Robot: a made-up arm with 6 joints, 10 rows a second.
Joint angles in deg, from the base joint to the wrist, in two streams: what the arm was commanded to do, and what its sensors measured. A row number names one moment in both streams.
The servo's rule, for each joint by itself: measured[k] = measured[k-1] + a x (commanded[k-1-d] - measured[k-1]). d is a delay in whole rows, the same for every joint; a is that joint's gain. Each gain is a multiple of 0.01, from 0.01 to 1. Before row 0 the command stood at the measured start. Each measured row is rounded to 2 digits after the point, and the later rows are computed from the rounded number. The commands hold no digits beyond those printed.
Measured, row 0:
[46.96, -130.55, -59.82, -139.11, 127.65, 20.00]
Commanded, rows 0 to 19:
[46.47, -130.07, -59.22, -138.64, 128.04, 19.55]
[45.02, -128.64, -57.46, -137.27, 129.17, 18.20]
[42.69, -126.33, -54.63, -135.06, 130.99, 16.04]
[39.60, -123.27, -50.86, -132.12, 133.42, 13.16]
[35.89, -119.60, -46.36, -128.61, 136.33, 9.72]
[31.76, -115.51, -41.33, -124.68, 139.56, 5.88]
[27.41, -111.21, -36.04, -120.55, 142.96, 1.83]
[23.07, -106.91, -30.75, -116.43, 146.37, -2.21]
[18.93, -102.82, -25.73, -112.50, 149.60, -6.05]
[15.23, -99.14, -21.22, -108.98, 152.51, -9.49]
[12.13, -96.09, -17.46, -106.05, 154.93, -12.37]
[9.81, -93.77, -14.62, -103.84, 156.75, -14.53]
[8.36, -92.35, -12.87, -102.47, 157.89, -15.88]
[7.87, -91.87, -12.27, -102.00, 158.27, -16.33]
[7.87, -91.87, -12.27, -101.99, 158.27, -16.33]
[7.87, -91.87, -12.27, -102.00, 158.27, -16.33]
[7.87, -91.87, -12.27, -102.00, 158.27, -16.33]
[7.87, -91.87, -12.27, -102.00, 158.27, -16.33]
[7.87, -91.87, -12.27, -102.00, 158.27, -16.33]
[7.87, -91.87, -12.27, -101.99, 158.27, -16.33]
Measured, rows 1 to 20:
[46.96, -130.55, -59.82, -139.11, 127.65, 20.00]
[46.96, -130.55, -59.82, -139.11, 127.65, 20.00]
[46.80, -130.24, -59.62, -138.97, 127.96, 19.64]
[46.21, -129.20, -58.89, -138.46, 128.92, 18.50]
[45.05, -127.33, -57.44, -137.44, 130.56, 16.56]
[43.25, -124.69, -55.20, -135.84, 132.82, 13.87]
[40.82, -121.38, -52.19, -133.67, 135.59, 10.59]
[37.83, -117.56, -48.50, -130.97, 138.73, 6.87]
[34.39, -113.43, -44.26, -127.84, 142.07, 2.89]
[30.65, -109.19, -39.67, -124.42, 145.47, -1.14]
[26.78, -105.05, -34.93, -120.84, 148.73, -5.02]
[22.97, -101.21, -30.27, -117.28, 151.72, -8.55]
[19.39, -97.88, -25.91, -113.91, 154.26, -11.57]
[16.23, -95.21, -22.07, -110.89, 156.23, -13.91]
[13.63, -93.35, -18.94, -108.36, 157.54, -15.47]
[11.73, -92.39, -16.67, -106.45, 158.12, -16.15]
[10.46, -92.05, -15.17, -105.11, 158.24, -16.29]
[9.61, -91.93, -14.18, -104.18, 158.26, -16.32]
[9.04, -91.89, -13.53, -103.53, 158.27, -16.33]
[8.65, -91.88, -13.10, -103.07, 158.27, -16.33]
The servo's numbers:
d 2
a 0.33 0.65 0.34 0.30 0.79 0.79

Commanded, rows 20 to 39:
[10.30, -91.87, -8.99, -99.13, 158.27, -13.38]
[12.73, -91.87, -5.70, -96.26, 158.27, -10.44]
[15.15, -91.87, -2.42, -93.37, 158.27, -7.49]
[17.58, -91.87, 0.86, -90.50, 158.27, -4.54]
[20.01, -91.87, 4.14, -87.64, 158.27, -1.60]
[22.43, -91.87, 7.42, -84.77, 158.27, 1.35]
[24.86, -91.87, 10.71, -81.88, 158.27, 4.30]
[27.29, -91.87, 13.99, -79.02, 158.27, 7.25]
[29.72, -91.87, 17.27, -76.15, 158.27, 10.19]
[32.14, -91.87, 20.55, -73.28, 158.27, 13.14]
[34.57, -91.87, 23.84, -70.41, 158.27, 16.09]
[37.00, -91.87, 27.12, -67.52, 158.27, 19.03]
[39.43, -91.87, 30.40, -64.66, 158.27, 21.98]
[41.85, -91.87, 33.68, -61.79, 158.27, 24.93]
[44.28, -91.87, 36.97, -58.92, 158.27, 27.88]
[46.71, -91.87, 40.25, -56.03, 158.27, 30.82]
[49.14, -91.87, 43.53, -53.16, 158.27, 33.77]
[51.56, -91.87, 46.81, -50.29, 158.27, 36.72]
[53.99, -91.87, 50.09, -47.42, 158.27, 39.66]
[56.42, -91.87, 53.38, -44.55, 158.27, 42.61]
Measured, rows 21 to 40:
[8.39, -91.87, -12.82, -102.75, 158.27, -16.33]
[8.22, -91.87, -12.63, -102.52, 158.27, -16.33]
[8.91, -91.87, -11.39, -101.50, 158.27, -14.00]
[10.17, -91.87, -9.46, -99.93, 158.27, -11.19]
[11.81, -91.87, -7.07, -97.96, 158.27, -8.27]
[13.71, -91.87, -4.37, -95.72, 158.27, -5.32]
[15.79, -91.87, -1.48, -93.30, 158.27, -2.38]
[17.98, -91.87, 1.55, -90.74, 158.27, 0.57]
[20.25, -91.87, 4.66, -88.08, 158.27, 3.52]
[22.57, -91.87, 7.83, -85.36, 158.27, 6.47]
[24.93, -91.87, 11.04, -82.60, 158.27, 9.41]
[27.31, -91.87, 14.27, -79.80, 158.27, 12.36]
[29.71, -91.87, 17.52, -76.98, 158.27, 15.31]
[32.12, -91.87, 20.78, -74.14, 158.27, 18.25]
[34.53, -91.87, 24.05, -71.30, 158.27, 21.20]
[36.95, -91.87, 27.32, -68.45, 158.27, 24.15]
[39.37, -91.87, 30.60, -65.59, 158.27, 27.10]
[41.79, -91.87, 33.88, -62.72, 158.27, 30.04]
[44.22, -91.87, 37.16, -59.85, 158.27, 32.99]
[46.64, -91.87, 40.44, -56.98, 158.27, 35.94]

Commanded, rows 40 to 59:
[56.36, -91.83, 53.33, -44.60, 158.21, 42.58]
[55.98, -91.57, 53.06, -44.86, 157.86, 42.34]
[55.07, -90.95, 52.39, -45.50, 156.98, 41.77]
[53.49, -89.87, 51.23, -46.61, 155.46, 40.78]
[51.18, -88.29, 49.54, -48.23, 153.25, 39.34]
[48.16, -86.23, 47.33, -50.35, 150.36, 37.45]
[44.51, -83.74, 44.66, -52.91, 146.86, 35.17]
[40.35, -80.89, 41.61, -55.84, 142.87, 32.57]
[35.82, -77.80, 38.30, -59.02, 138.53, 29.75]
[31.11, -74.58, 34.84, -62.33, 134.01, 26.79]
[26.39, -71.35, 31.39, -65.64, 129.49, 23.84]
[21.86, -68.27, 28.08, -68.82, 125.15, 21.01]
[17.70, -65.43, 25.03, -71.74, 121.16, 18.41]
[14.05, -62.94, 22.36, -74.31, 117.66, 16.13]
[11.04, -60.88, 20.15, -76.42, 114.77, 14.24]
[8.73, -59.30, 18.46, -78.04, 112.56, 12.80]
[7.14, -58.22, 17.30, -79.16, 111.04, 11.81]
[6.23, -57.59, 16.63, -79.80, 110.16, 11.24]
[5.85, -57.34, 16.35, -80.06, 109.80, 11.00]
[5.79, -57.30, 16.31, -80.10, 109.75, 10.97]
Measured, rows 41 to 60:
[49.07, -91.87, 43.72, -54.11, 158.27, 38.88]
[51.50, -91.87, 47.00, -51.24, 158.27, 41.83]
[53.10, -91.84, 49.15, -49.25, 158.22, 42.42]
[54.05, -91.66, 50.48, -47.93, 157.94, 42.36]
[54.39, -91.20, 51.13, -47.20, 157.18, 41.89]
[54.09, -90.34, 51.16, -47.02, 155.82, 41.01]
[53.13, -89.01, 50.61, -47.38, 153.79, 39.69]
[51.49, -87.20, 49.49, -48.27, 151.08, 37.92]
[49.19, -84.95, 47.85, -49.66, 147.75, 35.75]
[46.27, -82.31, 45.73, -51.51, 143.89, 33.24]
[42.82, -79.38, 43.20, -53.76, 139.66, 30.48]
[38.96, -76.26, 40.36, -56.33, 135.20, 27.56]
[34.81, -73.07, 37.31, -59.12, 130.69, 24.62]
[30.54, -69.95, 34.17, -62.03, 126.31, 21.77]
[26.30, -67.01, 31.06, -64.94, 122.24, 19.12]
[22.26, -64.36, 28.10, -67.75, 118.62, 16.76]
[18.56, -62.10, 25.40, -70.35, 115.58, 14.77]
[15.32, -60.28, 23.04, -72.66, 113.19, 13.21]
[12.62, -58.94, 21.09, -74.61, 111.49, 12.10]
[10.51, -58.06, 19.57, -76.17, 110.44, 11.42]

